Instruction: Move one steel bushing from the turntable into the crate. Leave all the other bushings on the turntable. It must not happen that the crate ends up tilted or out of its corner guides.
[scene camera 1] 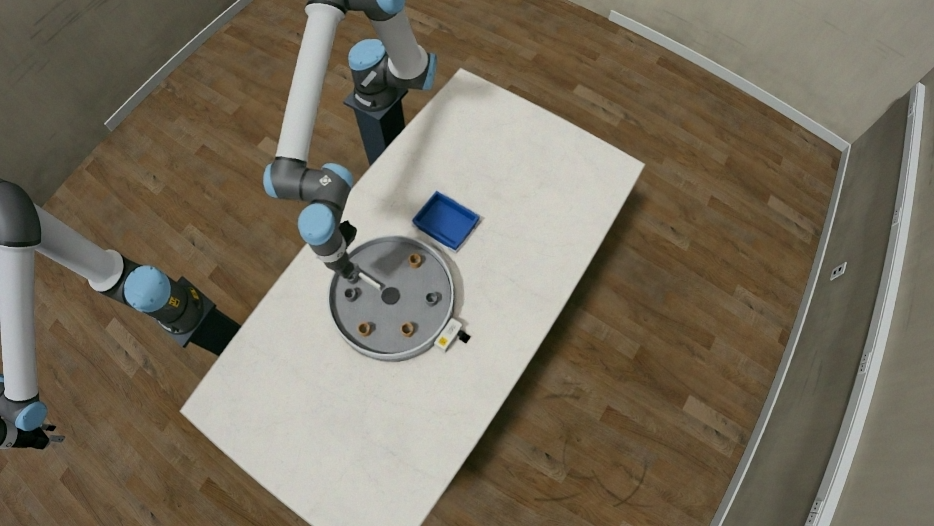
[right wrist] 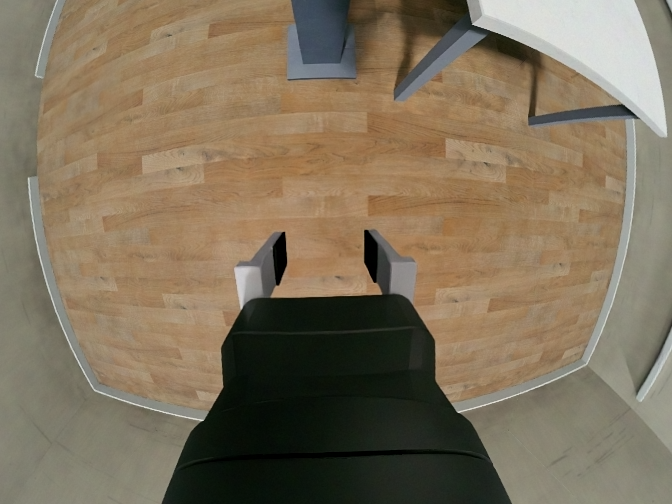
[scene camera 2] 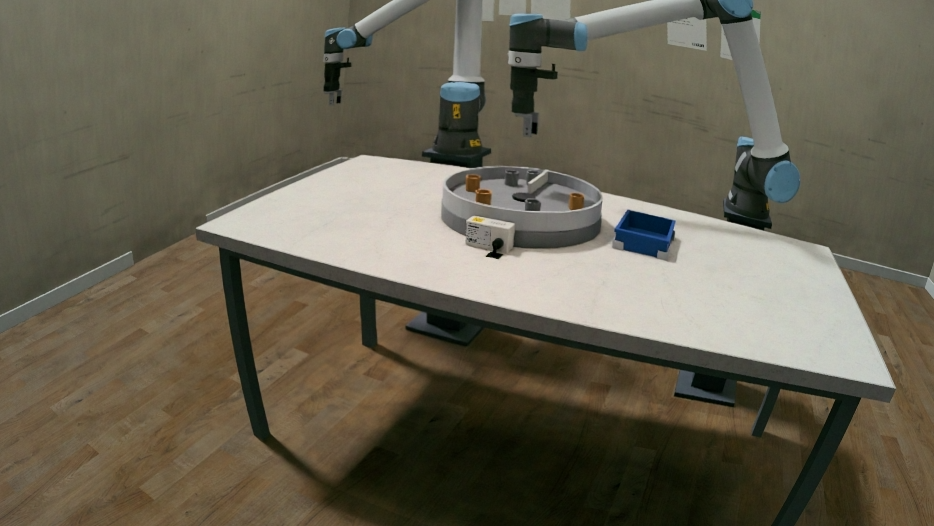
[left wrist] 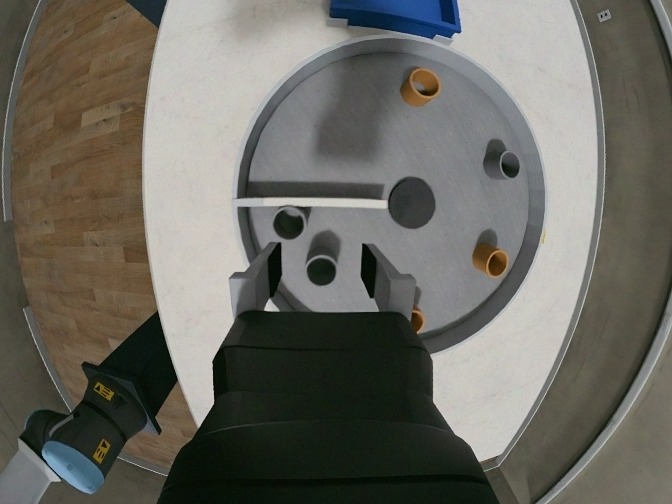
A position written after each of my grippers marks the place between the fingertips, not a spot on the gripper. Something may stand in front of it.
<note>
In view: my left gripper [scene camera 2: 530, 134], my right gripper [right wrist: 325, 246], a blue crate [scene camera 1: 440, 214], a steel bushing [left wrist: 512, 163] and a steel bushing [left wrist: 321, 280].
The blue crate shows as well in scene camera 2 [scene camera 2: 651, 237]. My left gripper also shows in the left wrist view [left wrist: 321, 259]. The right wrist view does not show the blue crate: it is out of frame.
</note>
